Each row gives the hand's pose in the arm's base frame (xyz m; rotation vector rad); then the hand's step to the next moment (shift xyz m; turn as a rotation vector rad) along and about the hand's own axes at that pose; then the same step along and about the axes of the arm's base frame.
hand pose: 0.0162 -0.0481 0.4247 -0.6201 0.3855 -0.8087
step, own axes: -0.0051 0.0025 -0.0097 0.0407 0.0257 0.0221
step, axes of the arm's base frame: -0.0071 0.0017 -0.0085 0.0520 -0.0095 -0.0034
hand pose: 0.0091 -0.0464 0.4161 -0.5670 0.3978 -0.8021
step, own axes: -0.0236 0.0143 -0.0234 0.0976 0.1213 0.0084
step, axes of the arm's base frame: -0.0195 0.0185 -0.0242 0.1341 -0.0037 -0.0794
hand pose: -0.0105 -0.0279 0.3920 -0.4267 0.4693 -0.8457
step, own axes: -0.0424 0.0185 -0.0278 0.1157 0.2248 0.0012
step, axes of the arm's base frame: -0.0285 0.0396 -0.0231 0.2032 0.0420 -0.1444
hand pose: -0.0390 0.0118 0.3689 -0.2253 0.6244 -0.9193
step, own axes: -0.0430 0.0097 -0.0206 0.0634 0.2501 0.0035
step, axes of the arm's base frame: -0.0249 0.0417 -0.0033 0.1983 0.0987 -0.1324
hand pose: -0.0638 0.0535 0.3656 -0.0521 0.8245 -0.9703
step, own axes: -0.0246 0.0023 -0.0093 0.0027 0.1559 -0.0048
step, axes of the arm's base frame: -0.0115 0.0226 0.0073 0.1083 0.0912 -0.0654
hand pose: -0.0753 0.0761 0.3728 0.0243 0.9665 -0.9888
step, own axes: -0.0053 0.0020 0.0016 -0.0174 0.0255 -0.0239
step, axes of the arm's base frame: 0.0015 0.0042 0.0039 -0.0013 0.0371 -0.0122
